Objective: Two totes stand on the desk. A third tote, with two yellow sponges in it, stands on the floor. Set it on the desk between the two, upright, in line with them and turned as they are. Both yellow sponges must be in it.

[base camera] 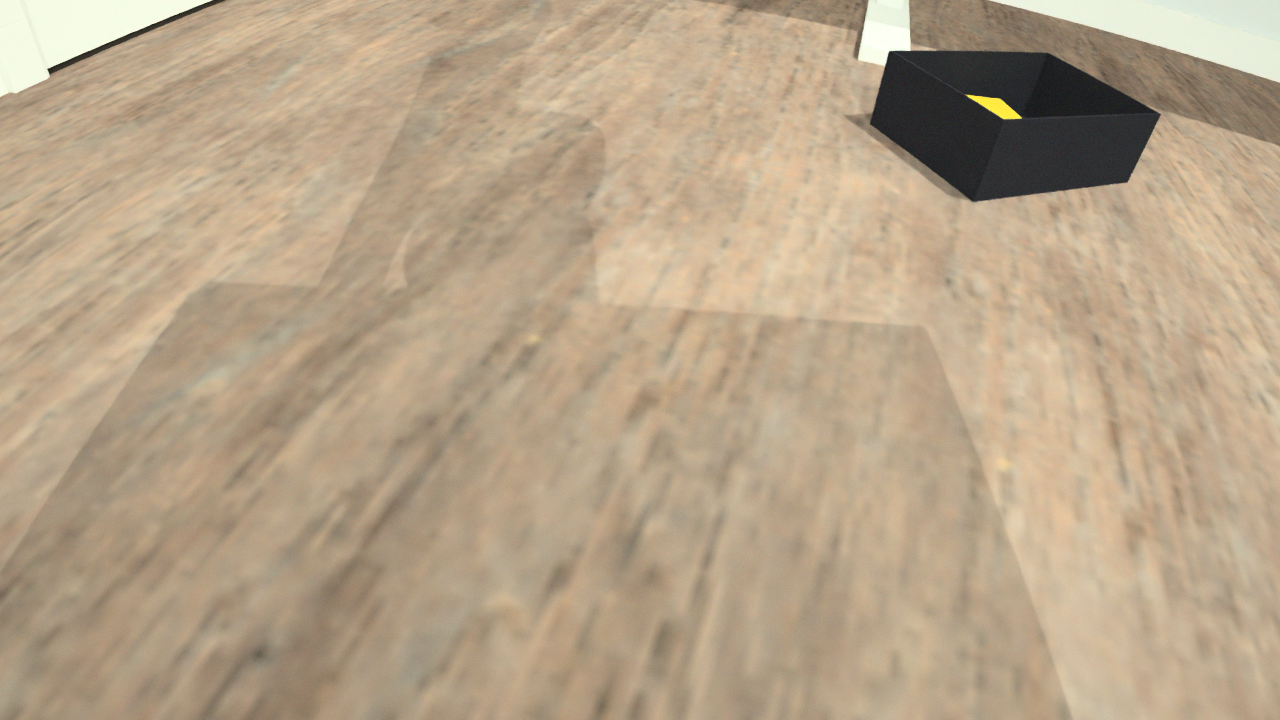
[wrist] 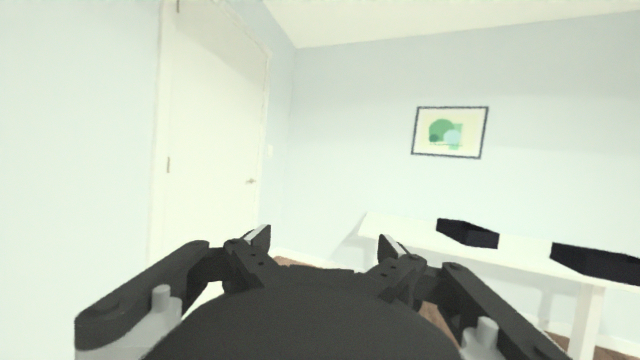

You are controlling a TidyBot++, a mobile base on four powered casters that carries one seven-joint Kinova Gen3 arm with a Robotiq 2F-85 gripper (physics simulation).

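A black tote (base camera: 1065, 152) stands upright on the floor at the upper right of the base camera view, turned at an angle. Part of a yellow sponge (base camera: 995, 106) shows inside it; a second sponge cannot be made out. In the wrist view, two black totes stand on the white desk (wrist: 400, 234): one tote (wrist: 467, 233) near the middle of the desk, the other tote (wrist: 597, 261) at the right edge of the view, partly cut off. A gap of desk top lies between them. My gripper (wrist: 323, 240) is open and empty, pointing level across the room, away from the floor tote.
A white desk foot (base camera: 886, 34) stands just behind the floor tote. A white desk leg (wrist: 586, 320) shows at the lower right of the wrist view. A white door (wrist: 215, 130) is at the left, and a framed picture (wrist: 450, 132) hangs above the desk.
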